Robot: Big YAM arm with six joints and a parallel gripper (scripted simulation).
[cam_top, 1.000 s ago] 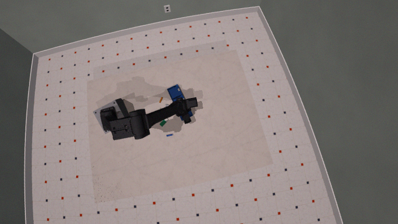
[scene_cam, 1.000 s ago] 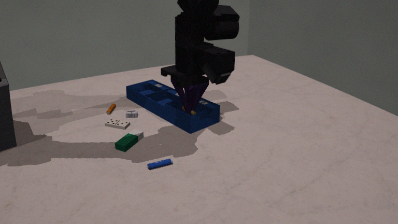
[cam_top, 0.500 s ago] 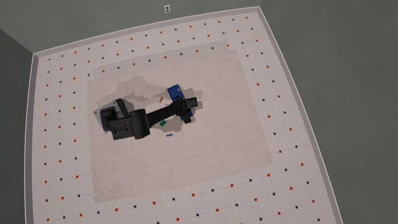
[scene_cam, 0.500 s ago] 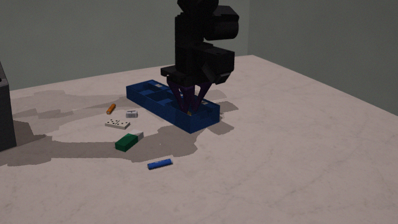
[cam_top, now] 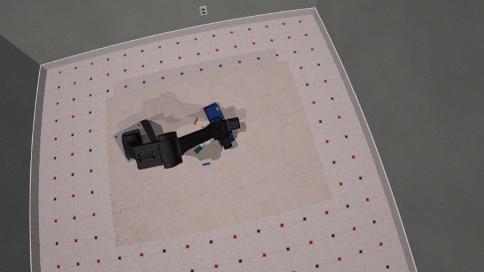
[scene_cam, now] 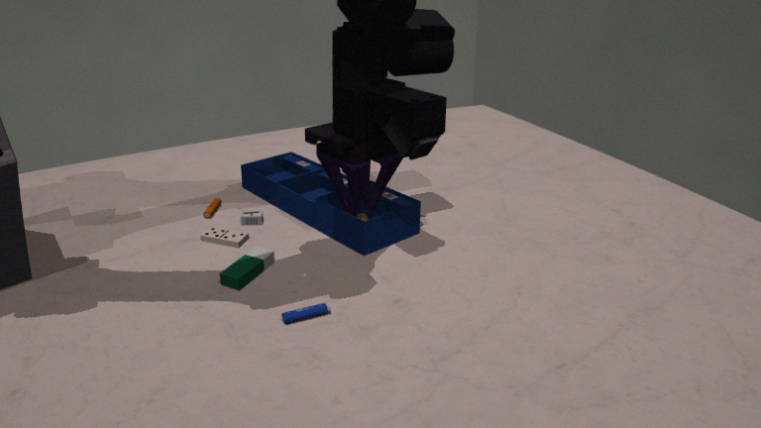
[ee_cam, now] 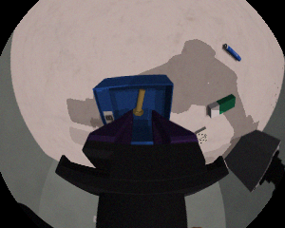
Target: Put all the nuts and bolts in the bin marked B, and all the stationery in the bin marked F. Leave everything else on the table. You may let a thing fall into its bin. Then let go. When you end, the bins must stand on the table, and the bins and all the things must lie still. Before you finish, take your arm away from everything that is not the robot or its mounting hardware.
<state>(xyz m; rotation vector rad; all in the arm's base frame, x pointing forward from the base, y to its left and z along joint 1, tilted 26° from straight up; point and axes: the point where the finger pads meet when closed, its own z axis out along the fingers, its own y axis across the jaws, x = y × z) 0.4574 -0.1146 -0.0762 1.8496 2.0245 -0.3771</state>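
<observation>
Now: hand 20 mm above the brass bolt. Round my hand: grey metal piece 100 mm behind, 90 mm to the left, 20 mm below; blue three-part bin 80 mm to the left, 10 mm below; green block 140 mm behind, 30 mm below, 20 mm to the right.
</observation>
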